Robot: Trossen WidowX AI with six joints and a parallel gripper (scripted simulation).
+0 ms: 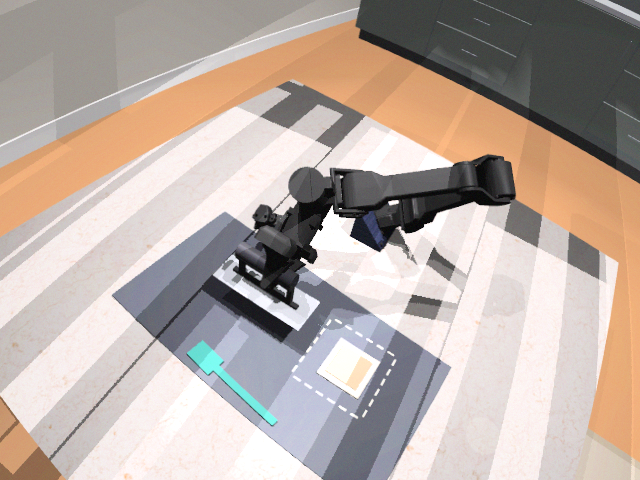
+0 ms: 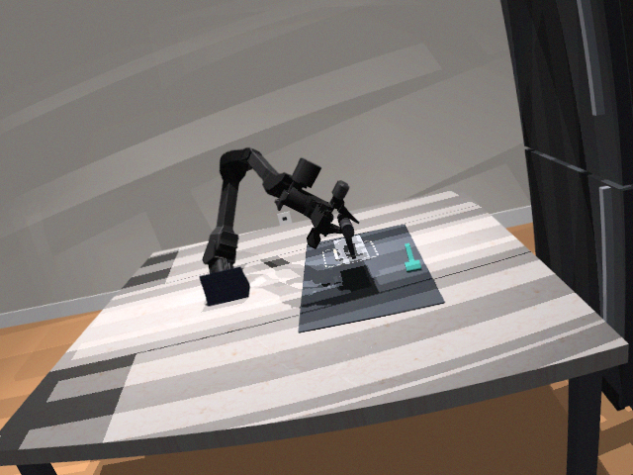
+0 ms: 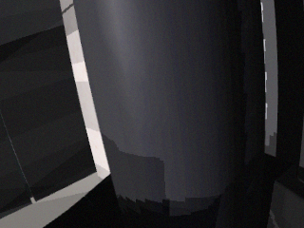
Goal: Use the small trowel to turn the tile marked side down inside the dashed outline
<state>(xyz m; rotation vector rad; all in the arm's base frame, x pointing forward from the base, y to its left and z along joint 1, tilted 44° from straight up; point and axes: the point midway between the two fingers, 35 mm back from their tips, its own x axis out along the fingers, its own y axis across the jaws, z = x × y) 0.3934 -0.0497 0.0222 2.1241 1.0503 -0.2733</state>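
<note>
My gripper tip is 1 cm past the mat, 4 cm to the right of it and 15 cm above it. The rest, counted from my gripper tip: tile (5 cm behind, 19 cm to the left, 13 cm below); then teal trowel (13 cm ahead, 3 cm to the left, 13 cm below).
</note>
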